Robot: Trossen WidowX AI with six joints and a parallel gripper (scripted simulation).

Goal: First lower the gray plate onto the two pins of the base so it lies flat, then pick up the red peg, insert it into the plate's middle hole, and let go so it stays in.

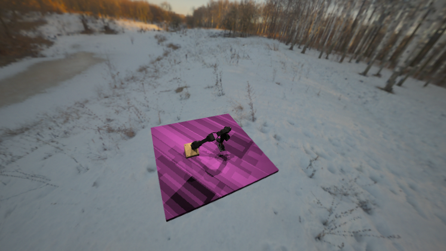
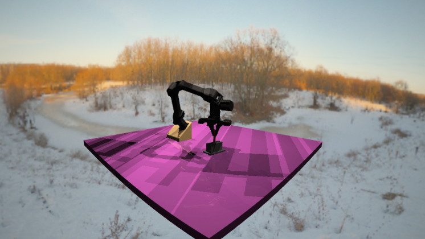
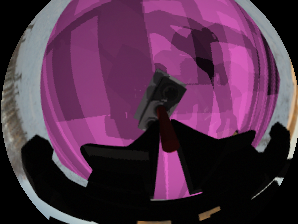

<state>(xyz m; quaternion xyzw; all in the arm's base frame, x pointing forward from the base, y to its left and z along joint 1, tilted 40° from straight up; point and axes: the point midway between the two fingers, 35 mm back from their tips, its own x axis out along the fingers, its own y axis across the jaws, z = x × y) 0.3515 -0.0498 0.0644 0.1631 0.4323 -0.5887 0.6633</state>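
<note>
The red peg lies right at my gripper tip. From my gripper tip the other things lie so: gray plate 5 cm below; then dark flat base 9 cm below.
</note>
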